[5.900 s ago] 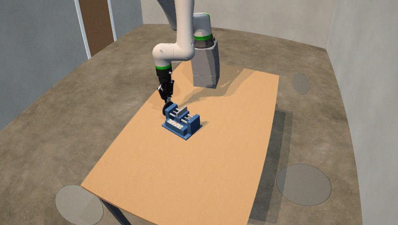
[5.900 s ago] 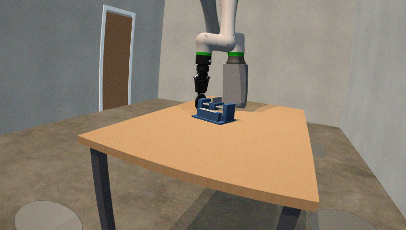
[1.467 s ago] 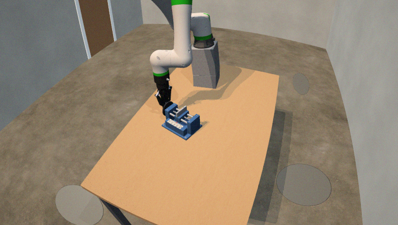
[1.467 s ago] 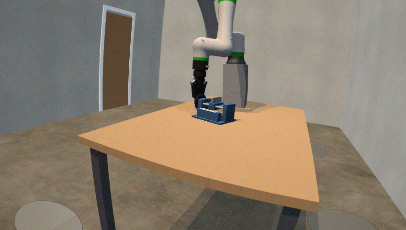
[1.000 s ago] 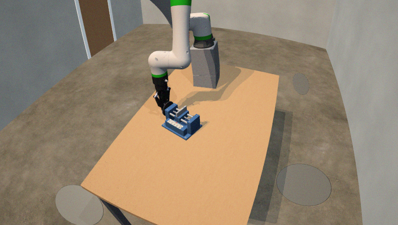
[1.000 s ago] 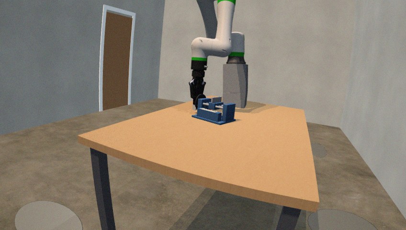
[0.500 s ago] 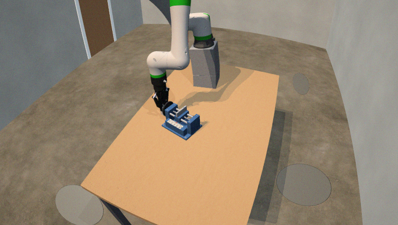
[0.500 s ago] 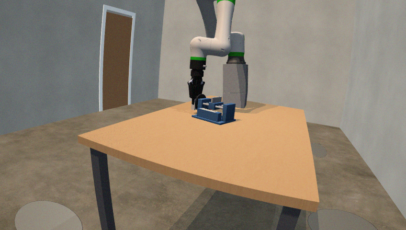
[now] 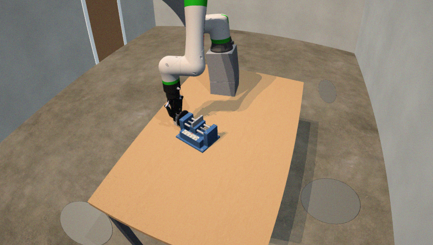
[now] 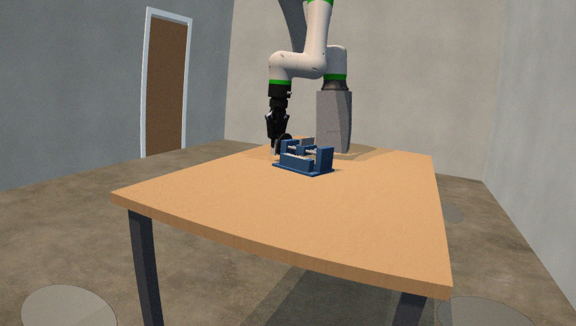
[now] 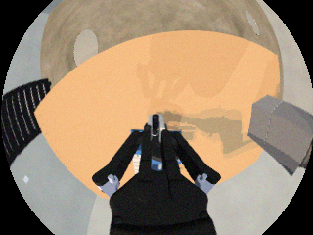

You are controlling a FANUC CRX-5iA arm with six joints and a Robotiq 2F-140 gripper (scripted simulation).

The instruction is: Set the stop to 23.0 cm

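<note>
The black handwheel lies 2 cm to the left of my hand and 1 cm below it. From my hand the other things lie so: grey stop plate: 14 cm to the left, 4 cm ahead, 3 cm above.
</note>
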